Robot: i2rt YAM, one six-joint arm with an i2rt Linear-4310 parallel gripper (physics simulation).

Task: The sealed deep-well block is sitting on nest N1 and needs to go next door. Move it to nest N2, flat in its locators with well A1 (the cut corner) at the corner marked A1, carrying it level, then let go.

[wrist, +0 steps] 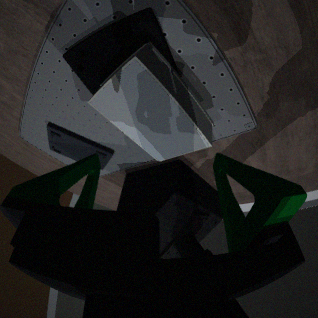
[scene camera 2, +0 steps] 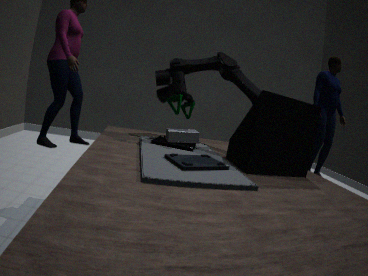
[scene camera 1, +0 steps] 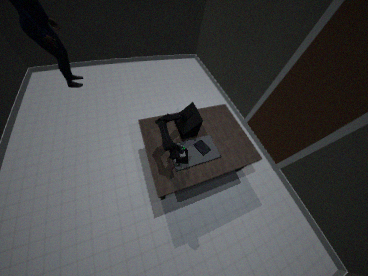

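Seen in the pictures: gripper, between the fingertips: (wrist: 156,159) (scene camera 2: 183,116); arm's base, origin of its link: (wrist: 181,238) (scene camera 2: 277,128) (scene camera 1: 185,118).
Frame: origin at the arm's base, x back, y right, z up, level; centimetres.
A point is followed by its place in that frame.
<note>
The sealed deep-well block (scene camera 2: 182,135) {x -32.5, y 16.3, z -9.9 cm} (wrist: 150,110) {x -32.4, y 21.7, z -8.7 cm}, a pale box, sits on the black nest N1 (scene camera 2: 159,142) {x -41.4, y 15.6, z -13.5 cm} (wrist: 117,47) {x -38.9, y 22.3, z -13.3 cm} at the far end of the grey board in scene camera 2. Nest N2 (scene camera 1: 202,146) {x -33.7, y -6.6, z -13.3 cm} (scene camera 2: 197,161) {x -34.5, y -7.6, z -13.3 cm} (wrist: 80,145) {x -34.1, y -2.3, z -13.3 cm}, a dark flat plate with raised corner locators, is empty beside it. My gripper (scene camera 2: 182,115) {x -31.4, y 22.9, z -3.1 cm} (wrist: 156,159) {x -31.4, y 22.9, z -3.1 cm} is open, with green fingers spread wide and nothing between them. It hangs above the block, apart from it. In the wrist view the block appears turned relative to the fingers. The cut corner and the A1 mark cannot be made out.
The perforated grey board (scene camera 1: 213,149) {x -41.4, y -17.2, z -14.7 cm} (scene camera 2: 150,170) {x -49.7, y -15.5, z -14.4 cm} (wrist: 37,100) {x -46.9, y 3.1, z -14.4 cm} carries both nests on the wooden table (scene camera 1: 232,132) {x -30.5, y -54.7, z -15.7 cm} (scene camera 2: 200,235) {x -46.2, y -42.1, z -15.7 cm}. The large black arm base (scene camera 1: 190,122) {x -9.2, y -1.3, z 2.4 cm} (scene camera 2: 275,135) {x -9.5, y -10.7, z -1.8 cm} stands beside the board. Two people (scene camera 2: 65,65) (scene camera 2: 327,105) stand beyond the table.
</note>
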